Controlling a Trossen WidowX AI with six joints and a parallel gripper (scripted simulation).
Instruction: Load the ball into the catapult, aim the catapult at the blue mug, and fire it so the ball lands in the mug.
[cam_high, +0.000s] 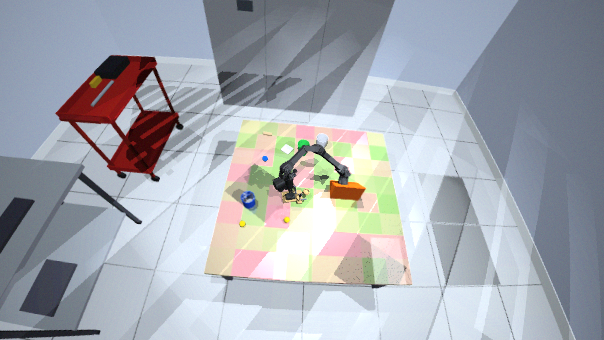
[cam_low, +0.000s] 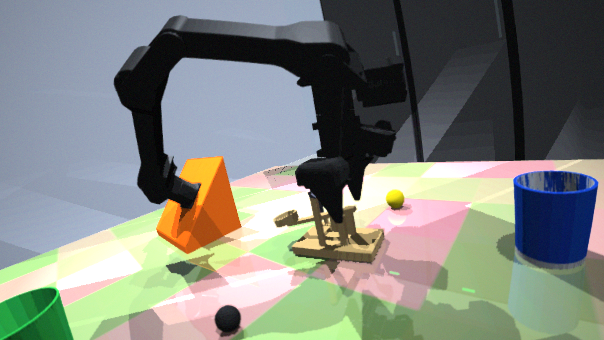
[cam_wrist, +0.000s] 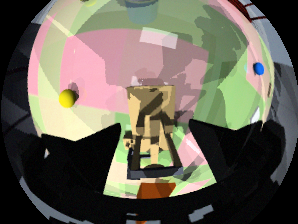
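Now: gripper tip 220 mm to the left of the black ball, 50 mm past it and 50 mm above it. Also, from my gripper tip: wooden catapult 70 mm behind, 20 mm below; blue mug 270 mm ahead, 60 mm to the left, 40 mm below; blue ball 320 mm to the right, 190 mm ahead, 50 mm below.
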